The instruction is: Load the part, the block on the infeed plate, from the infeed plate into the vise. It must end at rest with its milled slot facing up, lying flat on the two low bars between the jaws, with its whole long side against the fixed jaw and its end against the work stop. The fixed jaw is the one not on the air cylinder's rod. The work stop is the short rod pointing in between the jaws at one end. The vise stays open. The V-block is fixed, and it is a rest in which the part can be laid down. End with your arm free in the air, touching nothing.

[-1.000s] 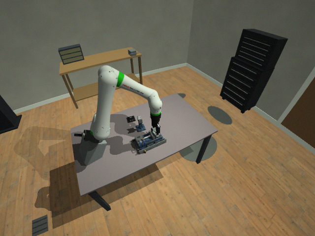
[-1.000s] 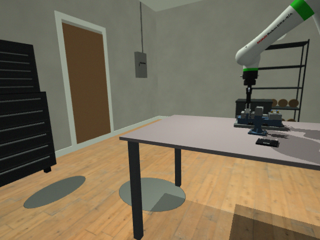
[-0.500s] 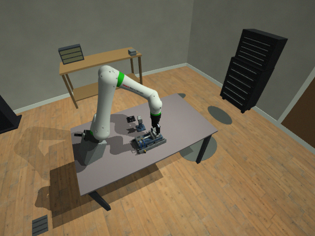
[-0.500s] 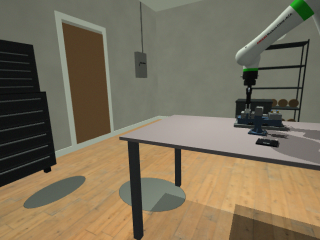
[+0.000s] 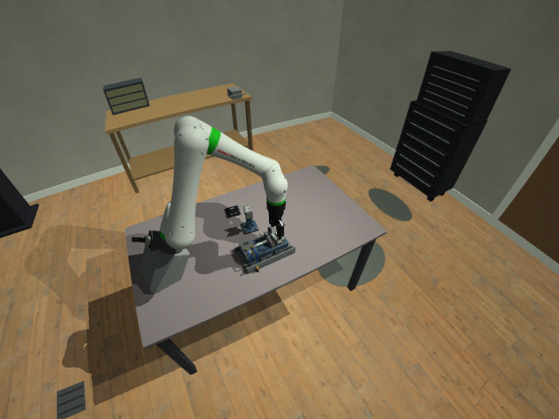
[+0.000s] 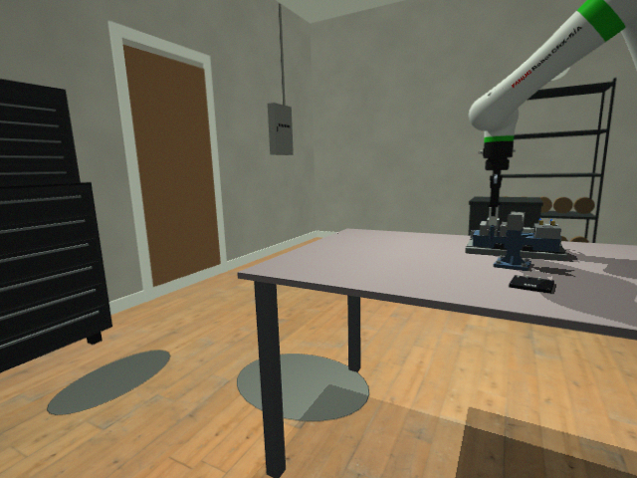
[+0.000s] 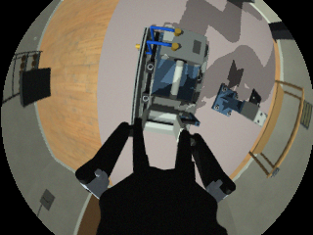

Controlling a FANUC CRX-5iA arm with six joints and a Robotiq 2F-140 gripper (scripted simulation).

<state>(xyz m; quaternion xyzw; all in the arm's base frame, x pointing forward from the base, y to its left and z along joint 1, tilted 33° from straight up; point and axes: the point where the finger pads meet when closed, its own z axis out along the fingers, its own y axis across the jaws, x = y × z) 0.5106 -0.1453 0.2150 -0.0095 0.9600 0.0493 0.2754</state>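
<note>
Now: hand 20 mm above the part. From my hand the other things lie so: air cylinder (170 mm behind, 10 mm to the left, 40 mm below); vise (70 mm behind, 20 mm to the left, 80 mm below); black infeed plate (130 mm behind, 410 mm to the left, 120 mm below).
</note>
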